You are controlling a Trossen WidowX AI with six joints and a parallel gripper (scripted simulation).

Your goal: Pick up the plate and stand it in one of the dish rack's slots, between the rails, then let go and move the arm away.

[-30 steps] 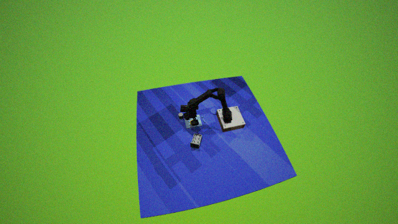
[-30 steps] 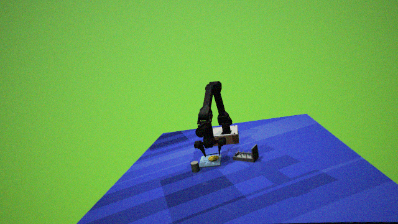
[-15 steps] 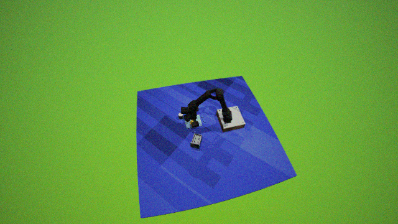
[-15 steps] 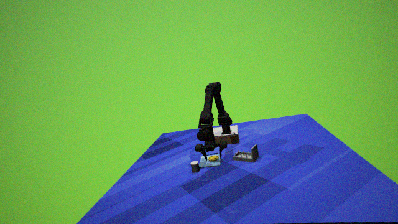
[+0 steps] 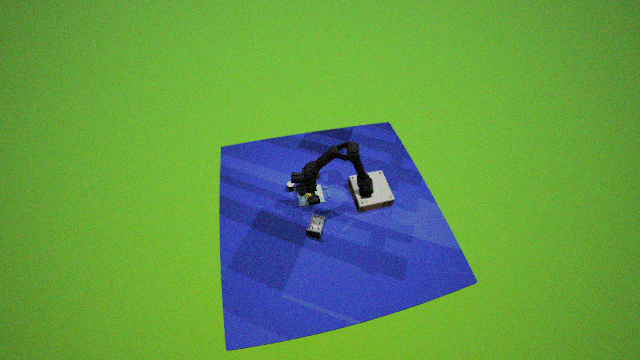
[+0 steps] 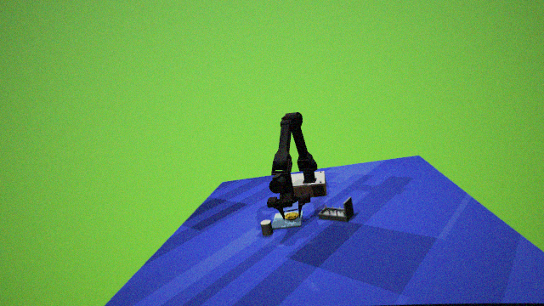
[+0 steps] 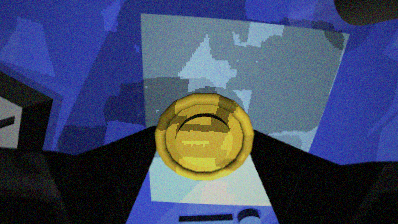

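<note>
Right now the grey dish rack is 190 mm to the left of my gripper tip, 20 mm above it and 10 mm behind it. Also, from my gripper tip: yellow plate: 10 mm above.
</note>
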